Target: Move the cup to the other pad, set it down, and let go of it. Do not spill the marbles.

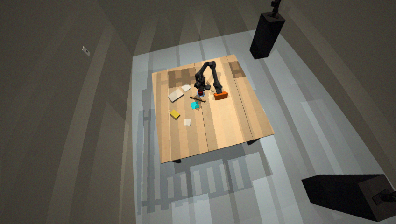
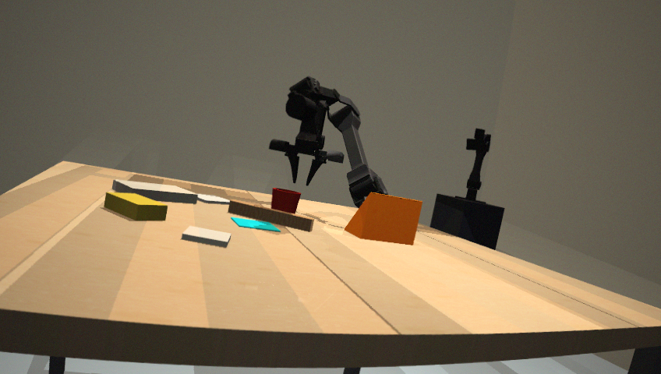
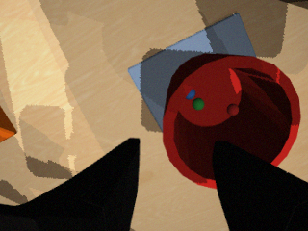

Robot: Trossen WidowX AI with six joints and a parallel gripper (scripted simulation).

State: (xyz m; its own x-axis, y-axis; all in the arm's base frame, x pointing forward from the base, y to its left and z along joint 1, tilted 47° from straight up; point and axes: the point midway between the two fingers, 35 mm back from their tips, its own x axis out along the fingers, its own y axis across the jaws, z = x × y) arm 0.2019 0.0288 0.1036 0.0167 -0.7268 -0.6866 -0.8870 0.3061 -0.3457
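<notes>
My gripper tip is 60 mm above the dark red cup, 30 mm short of it and 20 mm to the left of it. The rest, counted from my gripper tip: light blue pad (110 mm below, 30 mm ahead, 20 mm to the right); then small white tile (200 mm ahead, 160 mm to the right, 90 mm below); then wooden bar (90 mm below, 80 mm ahead, 60 mm to the left).
</notes>
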